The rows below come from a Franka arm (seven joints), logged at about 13 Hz.
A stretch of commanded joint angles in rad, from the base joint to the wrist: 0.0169, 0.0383, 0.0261, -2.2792, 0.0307, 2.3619, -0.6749; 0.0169, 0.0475, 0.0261, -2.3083, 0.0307, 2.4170, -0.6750; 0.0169, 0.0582, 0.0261, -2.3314, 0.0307, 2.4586, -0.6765; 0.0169, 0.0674, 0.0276, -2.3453, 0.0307, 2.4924, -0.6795; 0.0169, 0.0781, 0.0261, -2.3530, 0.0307, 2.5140, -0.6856; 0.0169, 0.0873, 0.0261, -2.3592, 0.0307, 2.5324, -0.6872; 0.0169, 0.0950, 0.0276, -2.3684, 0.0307, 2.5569, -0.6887; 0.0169, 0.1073, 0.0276, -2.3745, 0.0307, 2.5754, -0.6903; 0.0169, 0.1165, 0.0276, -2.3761, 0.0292, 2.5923, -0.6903; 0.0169, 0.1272, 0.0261, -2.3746, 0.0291, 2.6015, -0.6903; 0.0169, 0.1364, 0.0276, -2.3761, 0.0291, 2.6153, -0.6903; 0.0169, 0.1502, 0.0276, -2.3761, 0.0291, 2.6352, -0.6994; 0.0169, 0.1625, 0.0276, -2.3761, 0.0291, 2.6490, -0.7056
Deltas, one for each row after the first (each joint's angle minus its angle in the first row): 0.0000, 0.0092, 0.0000, -0.0291, 0.0000, 0.0551, -0.0001; 0.0000, 0.0199, 0.0000, -0.0522, 0.0000, 0.0967, -0.0016; 0.0000, 0.0291, 0.0015, -0.0661, 0.0000, 0.1305, -0.0046; 0.0000, 0.0398, 0.0000, -0.0738, 0.0000, 0.1521, -0.0107; 0.0000, 0.0490, 0.0000, -0.0800, 0.0000, 0.1705, -0.0123; 0.0000, 0.0567, 0.0015, -0.0892, 0.0000, 0.1950, -0.0138; 0.0000, 0.0690, 0.0015, -0.0953, 0.0000, 0.2135, -0.0154; 0.0000, 0.0782, 0.0015, -0.0969, -0.0015, 0.2304, -0.0154; 0.0000, 0.0889, 0.0000, -0.0954, -0.0016, 0.2396, -0.0154; 0.0000, 0.0981, 0.0015, -0.0969, -0.0016, 0.2534, -0.0154; 0.0000, 0.1119, 0.0015, -0.0969, -0.0016, 0.2733, -0.0245; 0.0000, 0.1242, 0.0015, -0.0969, -0.0016, 0.2871, -0.0307
